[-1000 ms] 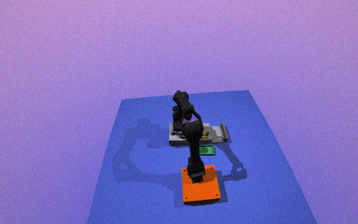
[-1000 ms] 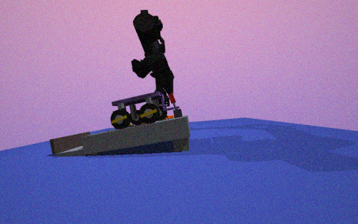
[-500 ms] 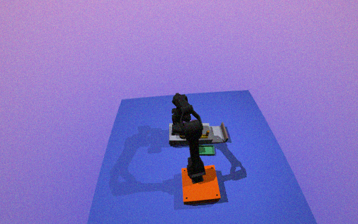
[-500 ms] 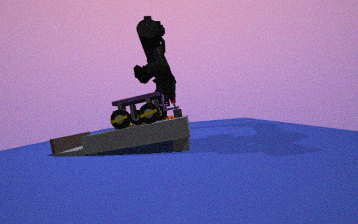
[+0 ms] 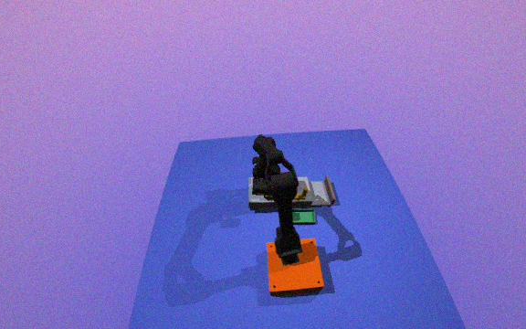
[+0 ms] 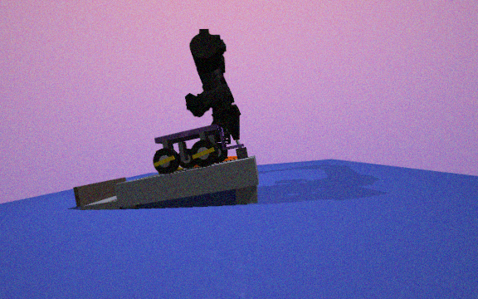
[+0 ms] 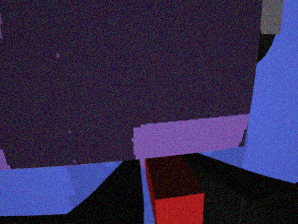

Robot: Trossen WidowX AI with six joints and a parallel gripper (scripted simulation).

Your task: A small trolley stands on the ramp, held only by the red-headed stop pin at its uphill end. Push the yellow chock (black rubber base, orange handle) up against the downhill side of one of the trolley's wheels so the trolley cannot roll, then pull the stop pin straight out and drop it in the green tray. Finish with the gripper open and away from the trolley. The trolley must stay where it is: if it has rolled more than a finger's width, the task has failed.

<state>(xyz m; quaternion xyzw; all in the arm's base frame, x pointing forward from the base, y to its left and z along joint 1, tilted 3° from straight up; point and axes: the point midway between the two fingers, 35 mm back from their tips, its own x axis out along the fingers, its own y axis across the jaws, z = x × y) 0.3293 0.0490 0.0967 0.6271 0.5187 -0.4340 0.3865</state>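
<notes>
Now: gripper tip 18 cm to the left of the green tray, 14 cm past it and 14 cm above it. Round my gripper tip: trolley (10 cm to the right, 2 cm below); then grey ramp (11 cm to the right, 8 cm below); then red-headed stop pin (right at my gripper tip).
</notes>
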